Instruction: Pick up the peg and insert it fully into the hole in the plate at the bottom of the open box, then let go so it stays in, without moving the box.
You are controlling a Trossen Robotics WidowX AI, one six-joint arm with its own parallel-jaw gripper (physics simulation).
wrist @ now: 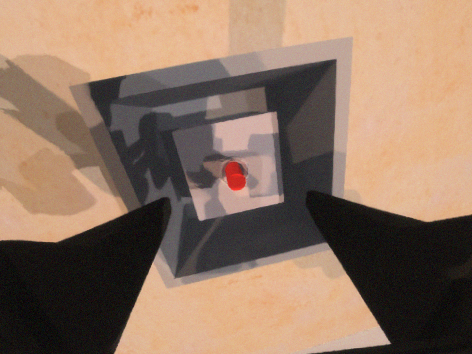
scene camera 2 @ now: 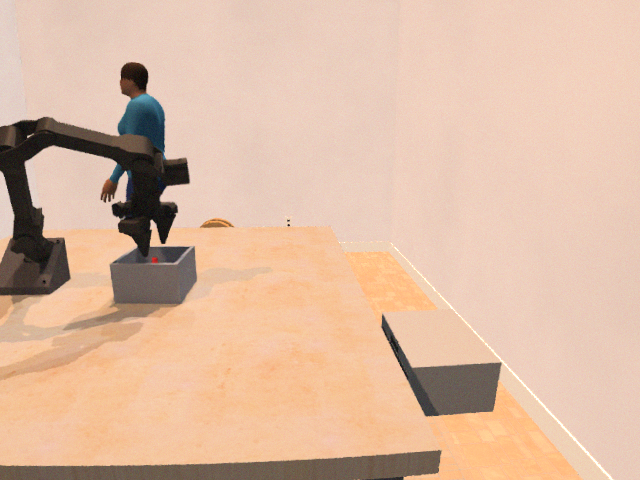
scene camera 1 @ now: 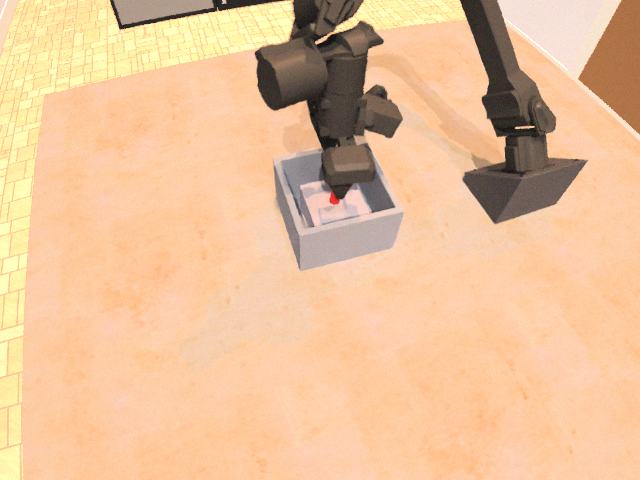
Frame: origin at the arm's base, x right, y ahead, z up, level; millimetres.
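Seen in the pictures: gripper, fingertip midpoint: (wrist: 239,200) (scene camera 2: 154,250); arm's base at its link origin: (scene camera 2: 39,251) (scene camera 1: 528,169).
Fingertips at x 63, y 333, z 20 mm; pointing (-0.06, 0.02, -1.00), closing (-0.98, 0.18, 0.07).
Note:
Pixels of each thing's top centre, then the offset from my fingertips to it. Level surfaces: height alone.
- red peg at its top centre: (wrist: 236,182) (scene camera 1: 335,186) (scene camera 2: 154,258) dy -4, dx -2, dz -22 mm
- pale plate at its top centre: (wrist: 234,172) (scene camera 1: 334,198) dy -2, dx -3, dz -49 mm
- grey open box at its top centre: (wrist: 240,188) (scene camera 1: 335,182) (scene camera 2: 154,254) dy -2, dx -3, dz -12 mm
- table at its surface level: dz -110 mm
The red peg (scene camera 1: 334,198) (scene camera 2: 154,260) (wrist: 235,176) stands in the round hole of the pale plate (scene camera 1: 311,200) (wrist: 245,125), with its upper part above the plate. Part of the hole's rim shows around it in the wrist view; how deep it sits is hidden. The plate lies inside the grey open box (scene camera 1: 348,246) (scene camera 2: 145,283) (wrist: 343,100). My gripper (scene camera 2: 154,248) (wrist: 239,200) is wide open and empty, above the peg, with its fingertips near the height of the box rim. In the scene camera 1 view, the near finger partly covers the peg.
The box walls surround the plate and peg on all sides. The arm's base (scene camera 1: 522,191) (scene camera 2: 38,271) stands on the table (scene camera 1: 206,310) (scene camera 2: 258,361) beside the box. A grey block-like unit (scene camera 2: 454,382) is past the table edge. A person in blue (scene camera 2: 144,121) stands behind the arm.

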